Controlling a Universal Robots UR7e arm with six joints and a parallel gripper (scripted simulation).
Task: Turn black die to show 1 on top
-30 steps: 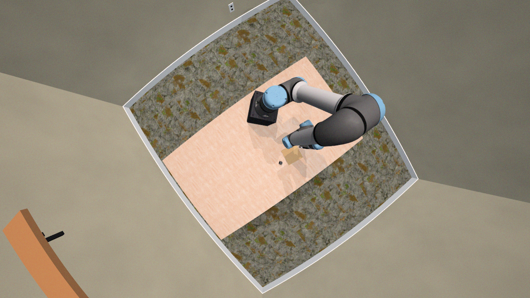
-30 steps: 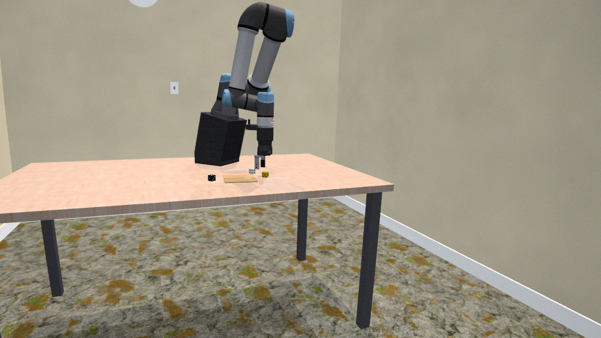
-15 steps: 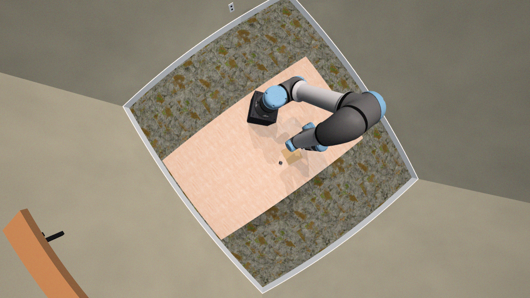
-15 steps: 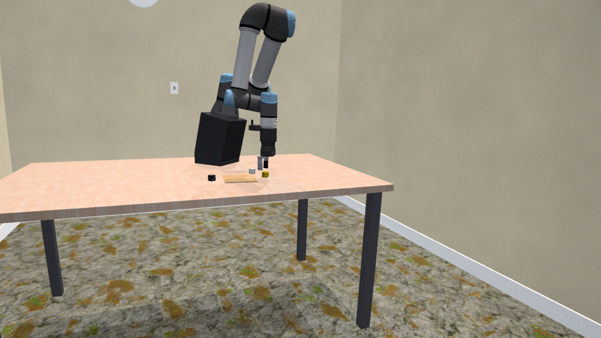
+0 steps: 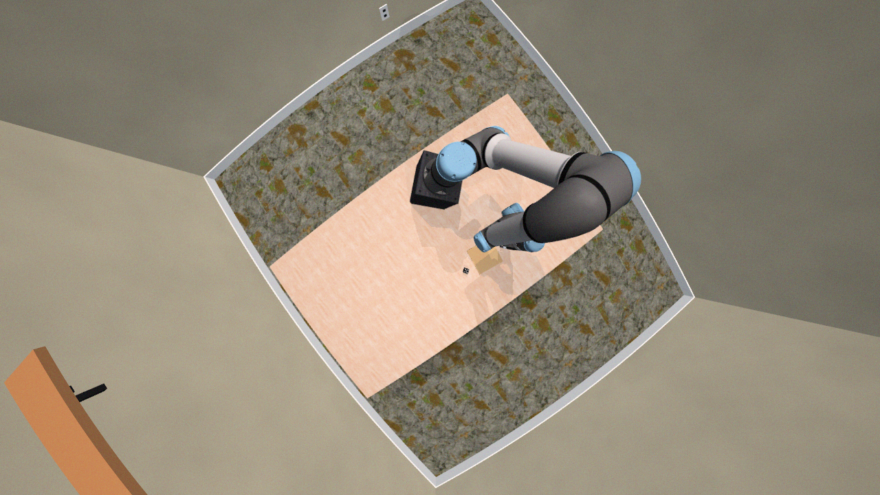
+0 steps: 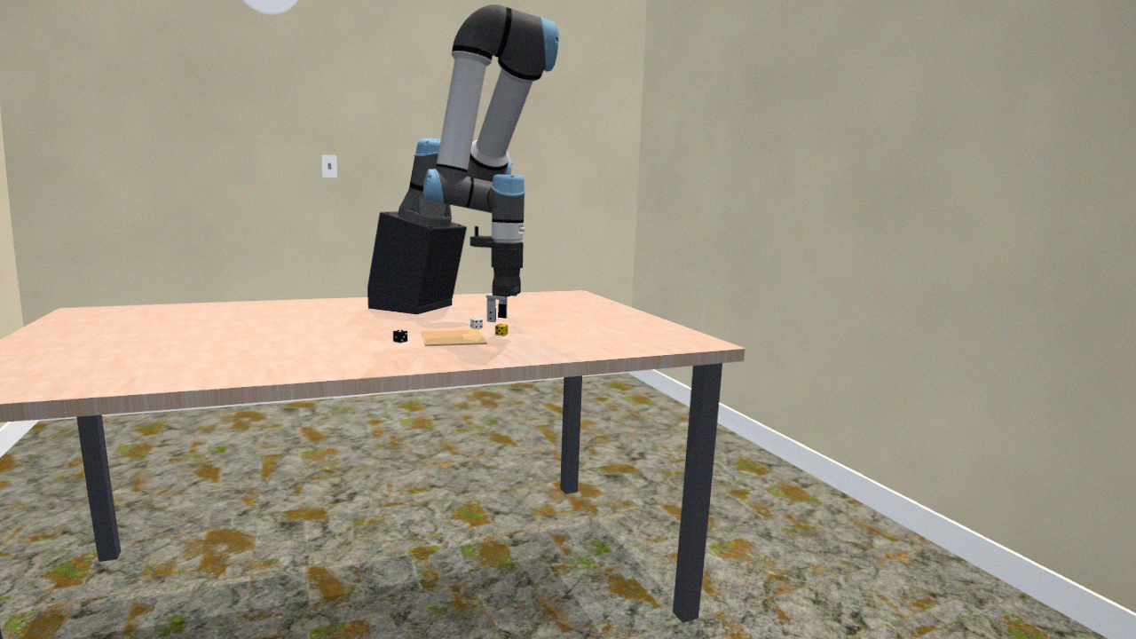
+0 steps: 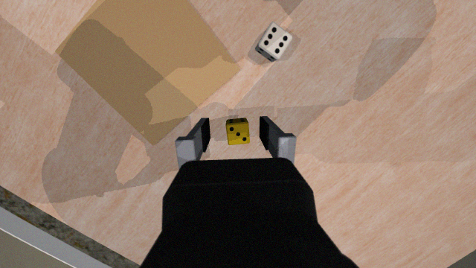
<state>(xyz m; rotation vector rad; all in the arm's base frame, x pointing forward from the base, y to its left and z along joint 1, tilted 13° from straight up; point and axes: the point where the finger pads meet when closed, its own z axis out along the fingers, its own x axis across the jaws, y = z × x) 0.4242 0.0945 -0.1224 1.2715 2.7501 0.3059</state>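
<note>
My hand is 4 cm above the yellow die, 1 cm to the right of it and 1 cm short of it. From my hand the other things lie so: tan mat (11 cm to the right, 5 cm below, 1 cm ahead); white die (9 cm behind, 4 cm below, 2 cm to the right); black die (24 cm to the right, 4 cm below).
</note>
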